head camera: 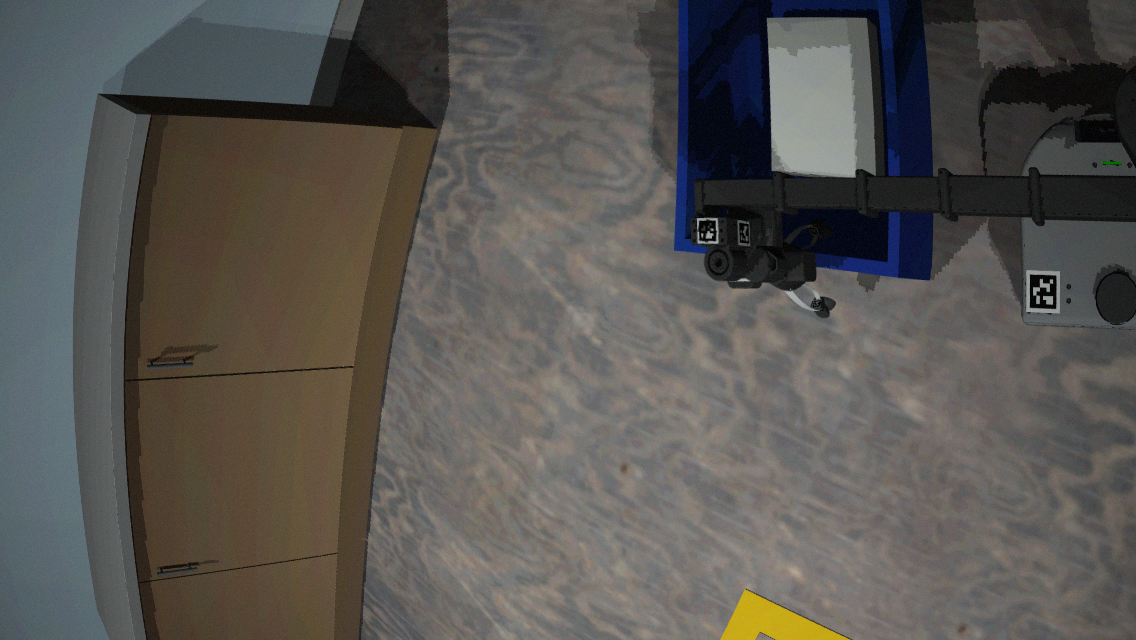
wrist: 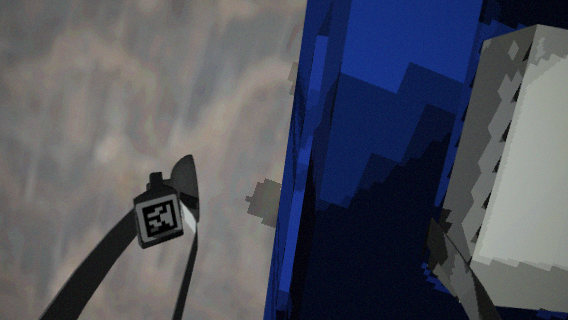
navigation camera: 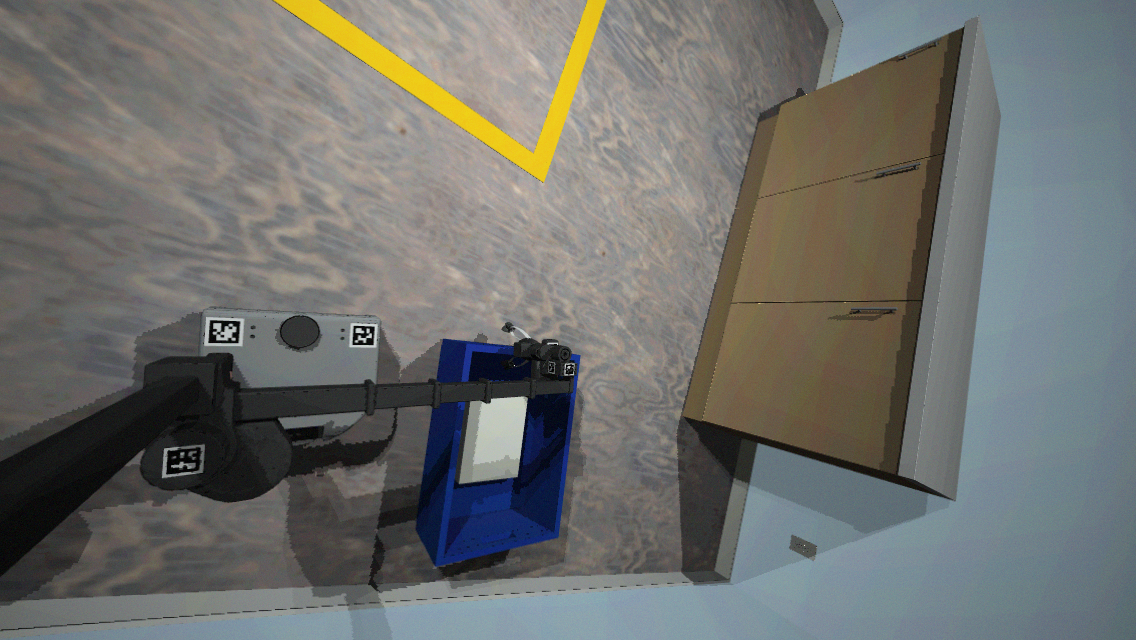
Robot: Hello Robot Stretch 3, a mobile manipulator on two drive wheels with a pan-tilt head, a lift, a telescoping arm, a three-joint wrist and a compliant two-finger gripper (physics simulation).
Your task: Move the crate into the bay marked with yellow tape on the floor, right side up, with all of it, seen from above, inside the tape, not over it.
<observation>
I see my gripper (head camera: 826, 267), a blue crate (head camera: 724, 114) and a brown cabinet (head camera: 238, 264).
The blue crate also shows in the wrist view (wrist: 380, 101) and in the navigation camera view (navigation camera: 453, 521). My gripper is seen too in the wrist view (wrist: 284, 181) and in the navigation camera view (navigation camera: 505, 345). The brown cabinet is seen too in the navigation camera view (navigation camera: 841, 329).
</observation>
